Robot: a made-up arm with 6 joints.
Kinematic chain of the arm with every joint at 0, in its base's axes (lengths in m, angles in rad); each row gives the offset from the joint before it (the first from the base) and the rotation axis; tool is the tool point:
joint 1: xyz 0 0 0.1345 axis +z
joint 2: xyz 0 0.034 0 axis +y
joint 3: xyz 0 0 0.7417 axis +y
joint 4: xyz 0 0 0.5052 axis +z
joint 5: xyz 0 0 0 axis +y
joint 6: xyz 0 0 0.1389 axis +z
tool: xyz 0 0 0
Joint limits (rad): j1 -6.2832..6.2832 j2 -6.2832..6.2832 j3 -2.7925..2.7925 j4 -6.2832..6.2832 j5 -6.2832..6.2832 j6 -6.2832..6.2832
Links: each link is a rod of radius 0.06 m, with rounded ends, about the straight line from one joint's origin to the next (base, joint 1, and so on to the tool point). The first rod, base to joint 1, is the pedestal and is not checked.
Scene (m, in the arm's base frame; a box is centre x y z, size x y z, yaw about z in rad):
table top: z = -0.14
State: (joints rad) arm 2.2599 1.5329 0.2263 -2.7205 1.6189 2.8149
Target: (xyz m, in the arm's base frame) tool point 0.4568 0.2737 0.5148
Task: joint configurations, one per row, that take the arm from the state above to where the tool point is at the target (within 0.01 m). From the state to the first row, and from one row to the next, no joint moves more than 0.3 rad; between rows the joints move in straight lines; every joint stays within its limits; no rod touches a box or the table.
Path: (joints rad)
1: 2.0229 1.5513 -0.0705 -2.7077 1.6394 2.8149
2: 1.7860 1.5697 -0.3674 -2.6950 1.6599 2.8149
3: 1.5490 1.5882 -0.6642 -2.6822 1.6804 2.8149
4: 1.3120 1.6066 -0.9610 -2.6695 1.7009 2.8149
5: 1.0750 1.6250 -1.2578 -2.6567 1.7214 2.8149
6: 0.8381 1.6434 -1.5547 -2.6440 1.7419 2.8149
7: 0.6011 1.6618 -1.8515 -2.6312 1.7624 2.8149

